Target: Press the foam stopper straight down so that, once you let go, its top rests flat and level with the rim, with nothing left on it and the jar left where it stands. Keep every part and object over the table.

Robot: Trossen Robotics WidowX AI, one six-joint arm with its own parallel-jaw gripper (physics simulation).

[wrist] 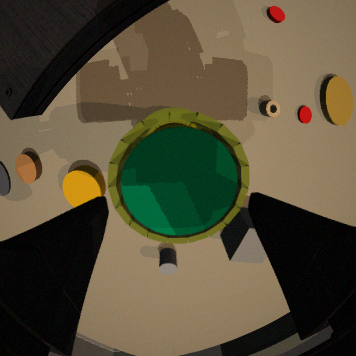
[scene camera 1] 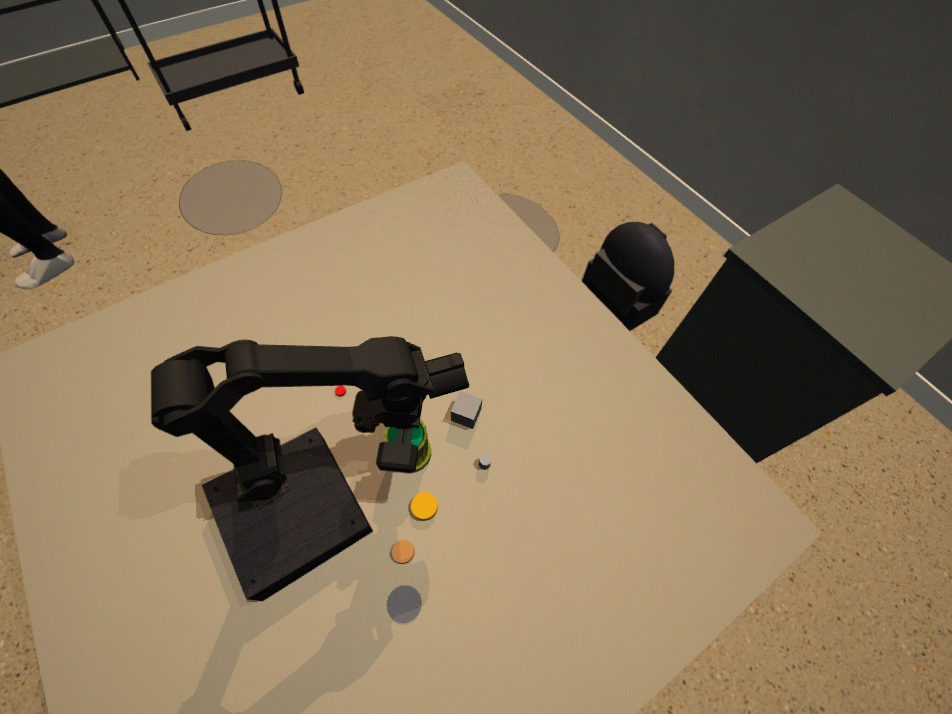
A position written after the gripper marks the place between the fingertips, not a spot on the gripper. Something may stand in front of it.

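Grey block [scene camera 1: 466, 409], [wrist: 241, 243]. Jar [scene camera 1: 424, 452], [wrist: 165, 116]. Dark disc [scene camera 1: 404, 603]. Yellow disc [wrist: 84, 182]. The gripper [scene camera 1: 408, 433], [wrist: 179, 203].
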